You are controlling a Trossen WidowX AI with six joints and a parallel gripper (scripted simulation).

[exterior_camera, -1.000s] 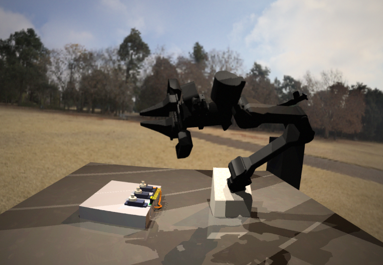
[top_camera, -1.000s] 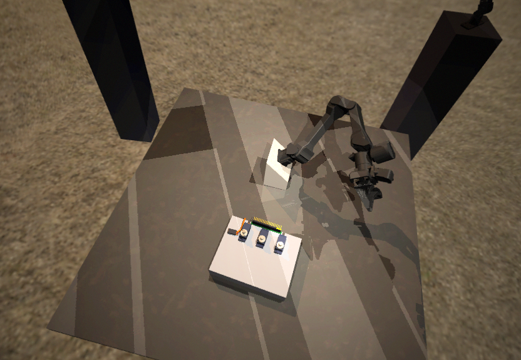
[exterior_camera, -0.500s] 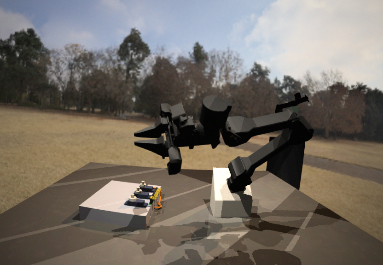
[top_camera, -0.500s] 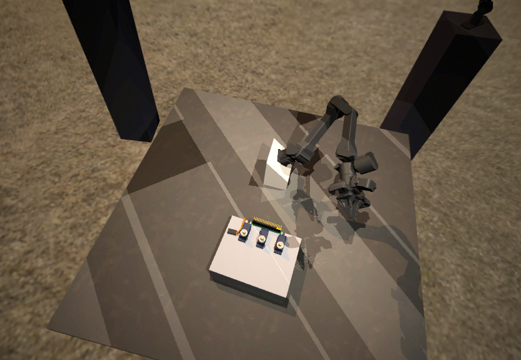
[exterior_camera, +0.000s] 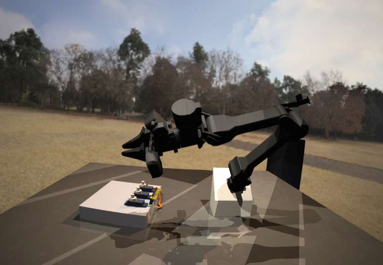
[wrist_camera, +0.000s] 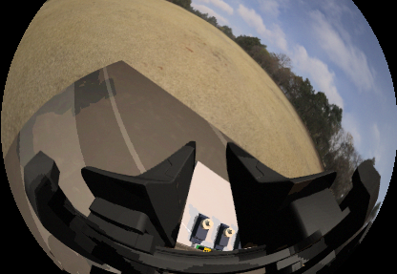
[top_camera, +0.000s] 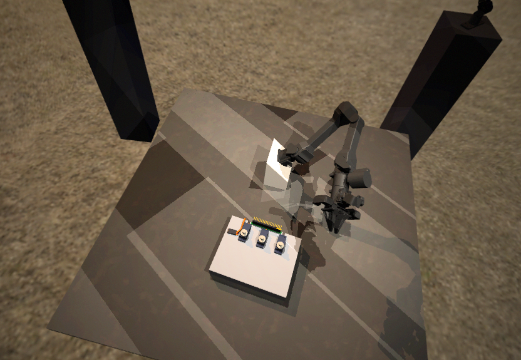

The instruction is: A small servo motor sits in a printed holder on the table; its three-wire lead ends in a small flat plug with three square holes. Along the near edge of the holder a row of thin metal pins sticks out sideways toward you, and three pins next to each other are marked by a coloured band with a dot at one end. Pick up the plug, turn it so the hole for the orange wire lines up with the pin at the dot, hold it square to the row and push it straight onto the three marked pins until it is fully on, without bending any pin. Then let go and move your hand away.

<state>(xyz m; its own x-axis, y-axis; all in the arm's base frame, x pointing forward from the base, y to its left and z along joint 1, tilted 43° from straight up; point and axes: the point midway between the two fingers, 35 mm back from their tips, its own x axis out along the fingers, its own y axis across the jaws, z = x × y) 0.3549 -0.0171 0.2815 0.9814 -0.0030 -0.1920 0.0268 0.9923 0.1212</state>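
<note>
The white printed holder lies 250 mm to the right of my gripper tip, 250 mm below it and 60 mm ahead of it.
</note>
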